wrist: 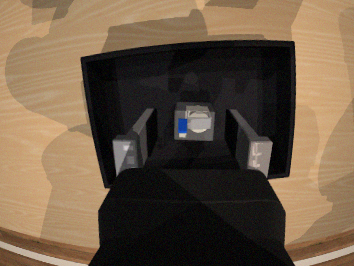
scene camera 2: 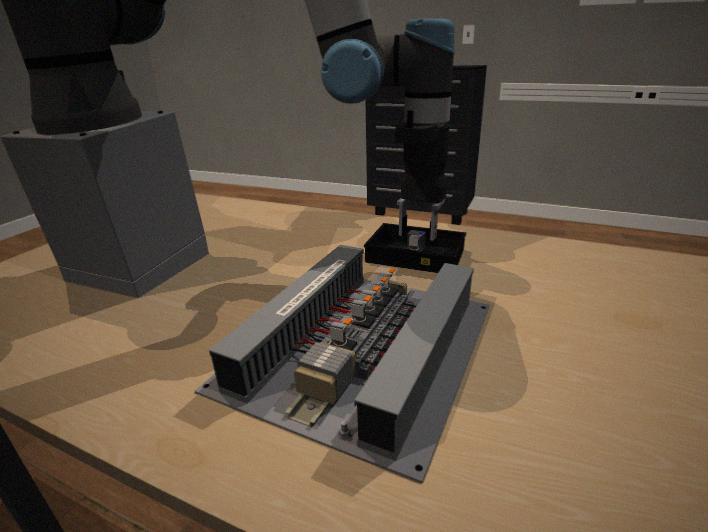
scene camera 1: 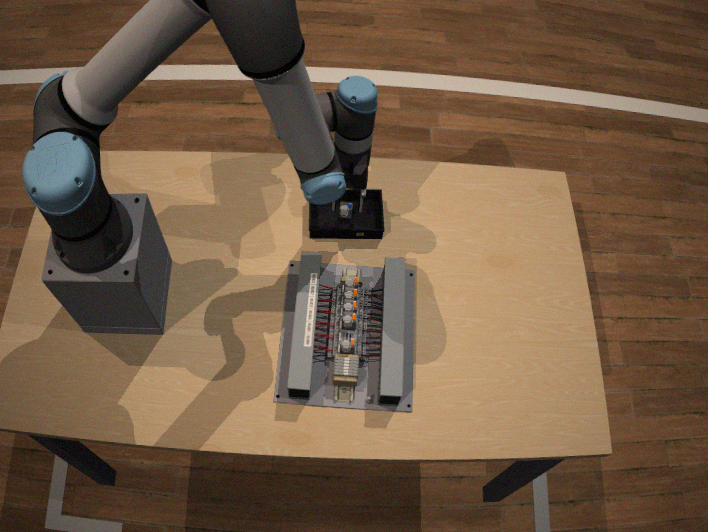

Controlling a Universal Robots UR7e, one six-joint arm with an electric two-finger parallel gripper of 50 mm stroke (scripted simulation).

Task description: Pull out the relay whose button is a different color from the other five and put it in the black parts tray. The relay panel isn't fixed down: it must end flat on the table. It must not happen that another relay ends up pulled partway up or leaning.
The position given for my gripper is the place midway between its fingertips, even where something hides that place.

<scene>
In view: my gripper (scene camera 2: 417, 236) and a black parts tray (scene camera 2: 385, 247).
The black parts tray is seen too in the wrist view (wrist: 259, 82) and in scene camera 1 (scene camera 1: 369, 224). My gripper shows as well in the wrist view (wrist: 191, 123).
</scene>
